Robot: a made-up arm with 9 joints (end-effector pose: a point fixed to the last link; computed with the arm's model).
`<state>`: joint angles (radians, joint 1 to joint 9).
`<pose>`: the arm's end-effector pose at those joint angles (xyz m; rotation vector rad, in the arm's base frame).
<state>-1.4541 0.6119 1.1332 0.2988 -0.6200 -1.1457 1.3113 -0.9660 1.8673</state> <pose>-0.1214 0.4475 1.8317 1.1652 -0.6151 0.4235</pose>
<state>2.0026 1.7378 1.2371 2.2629 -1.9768 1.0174 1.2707 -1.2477 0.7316</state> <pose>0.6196 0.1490 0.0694 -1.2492 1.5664 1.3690</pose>
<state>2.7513 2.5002 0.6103 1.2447 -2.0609 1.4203 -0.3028 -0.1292 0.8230</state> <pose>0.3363 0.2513 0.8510 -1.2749 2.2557 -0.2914</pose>
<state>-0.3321 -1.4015 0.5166 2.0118 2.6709 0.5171 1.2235 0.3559 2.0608</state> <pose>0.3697 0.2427 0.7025 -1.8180 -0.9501 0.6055</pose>
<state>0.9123 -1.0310 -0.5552 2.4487 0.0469 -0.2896 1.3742 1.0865 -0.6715</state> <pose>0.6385 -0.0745 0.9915 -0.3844 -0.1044 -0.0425</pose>
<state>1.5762 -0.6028 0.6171 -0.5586 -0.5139 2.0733 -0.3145 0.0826 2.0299</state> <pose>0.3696 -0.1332 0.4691 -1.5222 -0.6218 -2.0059</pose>
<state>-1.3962 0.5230 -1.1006 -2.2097 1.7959 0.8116 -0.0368 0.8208 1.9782</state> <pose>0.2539 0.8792 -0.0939 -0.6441 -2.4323 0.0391</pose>
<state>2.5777 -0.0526 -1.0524 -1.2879 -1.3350 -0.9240 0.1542 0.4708 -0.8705</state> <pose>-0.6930 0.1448 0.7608 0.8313 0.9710 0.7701</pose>
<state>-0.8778 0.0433 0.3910 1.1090 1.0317 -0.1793 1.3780 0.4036 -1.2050</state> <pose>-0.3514 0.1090 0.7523 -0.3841 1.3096 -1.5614</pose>
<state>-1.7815 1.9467 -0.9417 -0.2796 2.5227 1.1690 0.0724 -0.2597 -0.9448</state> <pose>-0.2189 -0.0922 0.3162 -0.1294 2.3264 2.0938</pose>
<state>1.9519 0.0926 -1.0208 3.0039 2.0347 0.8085 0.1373 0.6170 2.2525</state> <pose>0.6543 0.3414 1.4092 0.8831 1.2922 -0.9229</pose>
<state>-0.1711 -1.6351 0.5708 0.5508 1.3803 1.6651 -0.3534 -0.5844 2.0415</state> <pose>-0.0651 0.5723 1.5885 1.2092 1.1145 1.1975</pose>
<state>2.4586 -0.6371 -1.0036 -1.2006 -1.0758 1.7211 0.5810 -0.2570 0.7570</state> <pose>0.0139 -0.0113 1.1851 -1.6965 -0.0856 -0.7112</pose>
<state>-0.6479 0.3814 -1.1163 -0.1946 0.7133 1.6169 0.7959 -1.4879 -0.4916</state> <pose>0.6950 0.4857 0.1065 -0.3950 -1.6360 2.3342</pose>
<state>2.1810 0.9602 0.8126 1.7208 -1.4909 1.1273 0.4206 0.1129 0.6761</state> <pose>0.5268 -0.2853 0.6245 0.6817 -1.9564 -1.9080</pose>
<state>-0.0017 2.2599 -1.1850 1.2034 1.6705 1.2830 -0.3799 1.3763 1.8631</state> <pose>0.8074 0.2903 0.0538 -1.5226 1.4944 -0.1934</pose>
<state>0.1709 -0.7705 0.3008 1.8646 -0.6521 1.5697 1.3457 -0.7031 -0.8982</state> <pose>-0.0777 0.0198 1.2071 2.0585 1.3829 0.3055</pose>
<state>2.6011 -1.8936 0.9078 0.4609 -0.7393 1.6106 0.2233 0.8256 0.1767</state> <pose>0.3314 0.6269 0.1577 -0.5106 -1.4879 2.6288</pose>
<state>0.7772 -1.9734 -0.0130 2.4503 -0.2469 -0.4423 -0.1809 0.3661 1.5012</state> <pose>0.6510 0.5752 1.5347 -1.7249 -1.1432 -1.4268</pose>
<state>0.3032 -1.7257 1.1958 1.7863 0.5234 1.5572 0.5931 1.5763 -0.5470</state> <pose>-0.5772 0.2299 0.4418 -0.1401 -0.7652 -2.2857</pose>
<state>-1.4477 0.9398 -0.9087 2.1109 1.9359 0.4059 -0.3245 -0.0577 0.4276</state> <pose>-0.4994 0.5707 0.1021 0.1542 2.4700 -1.2245</pose>
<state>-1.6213 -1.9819 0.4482 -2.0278 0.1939 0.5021 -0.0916 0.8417 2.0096</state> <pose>0.9038 0.9935 1.1598 0.1955 0.4030 -0.4943</pose>
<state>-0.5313 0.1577 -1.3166 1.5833 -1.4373 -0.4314 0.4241 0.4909 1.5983</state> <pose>0.4862 0.7850 -0.3567 -1.2062 0.3613 0.9203</pose>
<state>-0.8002 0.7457 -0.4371 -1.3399 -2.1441 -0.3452 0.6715 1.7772 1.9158</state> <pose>-0.1147 -0.4602 0.3556 0.0783 -0.9724 2.6662</pose>
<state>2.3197 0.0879 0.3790 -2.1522 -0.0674 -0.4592 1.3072 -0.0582 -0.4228</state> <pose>-0.1421 -0.2796 0.4120 -0.5647 1.8193 -0.2484</pose>
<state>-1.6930 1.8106 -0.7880 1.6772 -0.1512 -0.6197 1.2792 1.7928 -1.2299</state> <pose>-0.3271 0.5506 0.4947 -2.8764 0.1418 0.1631</pose>
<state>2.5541 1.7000 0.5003 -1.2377 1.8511 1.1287 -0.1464 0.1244 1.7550</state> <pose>0.8314 -0.2564 1.2649 -1.1210 -0.7727 -2.6631</pose>
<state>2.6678 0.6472 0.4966 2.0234 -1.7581 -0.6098 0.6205 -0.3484 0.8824</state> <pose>0.3036 -0.3459 1.2708 0.7021 -2.3246 -0.6653</pose>
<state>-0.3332 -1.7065 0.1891 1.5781 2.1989 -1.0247 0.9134 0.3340 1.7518</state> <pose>0.6920 0.0416 0.8750 1.6800 0.7864 -1.4954</pose>
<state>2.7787 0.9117 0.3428 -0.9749 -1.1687 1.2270 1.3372 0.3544 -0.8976</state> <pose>0.9259 -0.2583 1.0006 -1.6818 -1.2946 0.7268</pose>
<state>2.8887 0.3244 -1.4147 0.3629 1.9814 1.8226 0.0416 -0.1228 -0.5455</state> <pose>-0.6844 0.5239 0.9294 -0.5651 0.4712 -2.4579</pose>
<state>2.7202 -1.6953 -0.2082 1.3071 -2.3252 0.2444 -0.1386 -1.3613 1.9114</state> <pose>0.1976 0.1419 0.9476 -0.3641 -0.7252 -1.5197</pose>
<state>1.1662 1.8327 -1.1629 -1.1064 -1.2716 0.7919 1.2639 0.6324 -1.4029</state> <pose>1.0975 0.0838 1.2426 2.0007 -0.3017 -2.3104</pose>
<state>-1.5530 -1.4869 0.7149 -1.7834 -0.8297 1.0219 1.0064 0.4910 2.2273</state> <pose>0.7634 0.2198 1.5257 1.9152 0.4747 -0.5678</pose>
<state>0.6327 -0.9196 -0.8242 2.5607 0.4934 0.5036 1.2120 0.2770 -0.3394</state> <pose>0.9479 -0.1527 0.9234 -0.5659 -0.6932 -0.9421</pose>
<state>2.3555 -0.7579 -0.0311 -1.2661 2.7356 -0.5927 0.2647 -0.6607 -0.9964</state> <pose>-0.1312 0.6917 0.2339 0.8577 -1.3999 2.5747</pose>
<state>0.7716 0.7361 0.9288 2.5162 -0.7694 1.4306 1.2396 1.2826 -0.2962</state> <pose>-0.0900 -0.0189 -0.1511 0.3823 -0.1673 -2.1564</pose>
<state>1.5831 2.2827 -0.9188 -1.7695 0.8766 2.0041 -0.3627 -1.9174 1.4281</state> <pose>0.9057 0.4742 1.1294 -1.8078 -1.4175 0.8576</pose>
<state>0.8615 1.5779 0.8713 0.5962 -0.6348 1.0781 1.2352 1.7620 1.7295</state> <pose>-0.1388 0.5737 -0.2464 -1.0048 2.2912 -0.4063</pose>
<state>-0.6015 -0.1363 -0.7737 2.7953 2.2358 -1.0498 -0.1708 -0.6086 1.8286</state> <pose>0.8041 0.3594 -0.3158 -1.8516 -0.8265 1.1925</pose>
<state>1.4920 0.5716 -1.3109 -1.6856 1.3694 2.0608 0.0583 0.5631 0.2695</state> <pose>0.7025 0.4321 1.5223 0.8877 -0.4730 0.4412</pose>
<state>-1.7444 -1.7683 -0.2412 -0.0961 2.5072 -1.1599 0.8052 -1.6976 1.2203</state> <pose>0.5626 0.4246 1.0045 0.8403 -1.6862 -0.3687</pose>
